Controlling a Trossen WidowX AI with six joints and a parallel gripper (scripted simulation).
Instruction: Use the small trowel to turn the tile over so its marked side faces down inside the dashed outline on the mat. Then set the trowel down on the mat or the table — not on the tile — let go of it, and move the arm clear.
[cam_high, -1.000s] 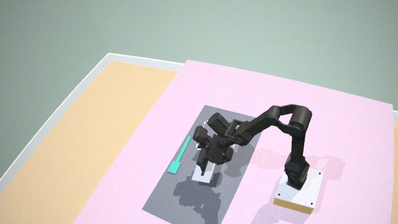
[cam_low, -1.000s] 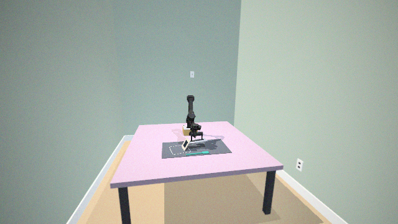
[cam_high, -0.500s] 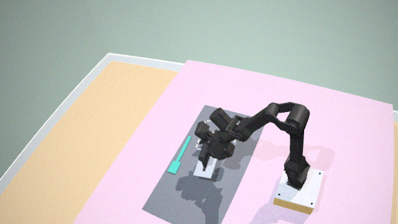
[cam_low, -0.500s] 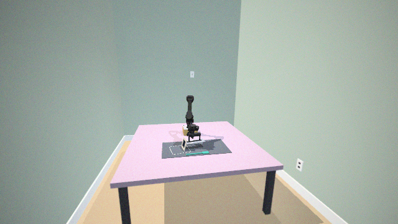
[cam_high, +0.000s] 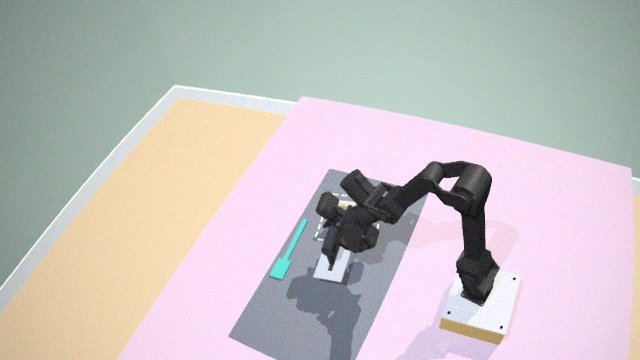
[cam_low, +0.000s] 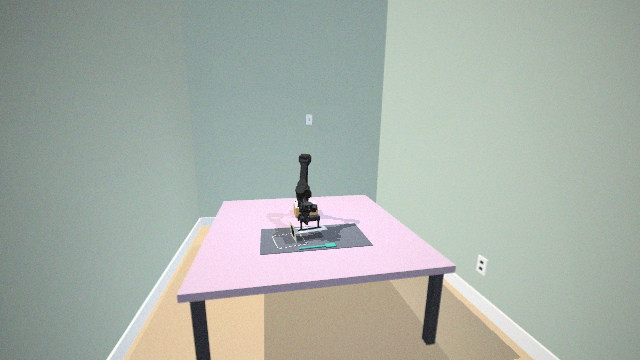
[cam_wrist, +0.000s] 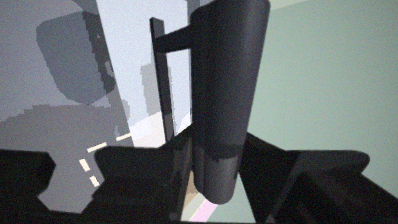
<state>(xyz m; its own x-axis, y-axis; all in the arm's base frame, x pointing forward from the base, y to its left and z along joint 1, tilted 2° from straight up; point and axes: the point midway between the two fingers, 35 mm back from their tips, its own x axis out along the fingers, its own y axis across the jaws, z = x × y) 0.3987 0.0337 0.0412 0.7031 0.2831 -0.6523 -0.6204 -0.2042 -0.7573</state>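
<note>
My gripper tip is now 10 cm short of the teal trowel, 8 cm to the right of it and 9 cm above it. Also, from my gripper tip: tile: 1 cm ahead, 9 cm to the right, 4 cm below; then grey mat: 3 cm behind, 3 cm to the left, 12 cm below.
</note>
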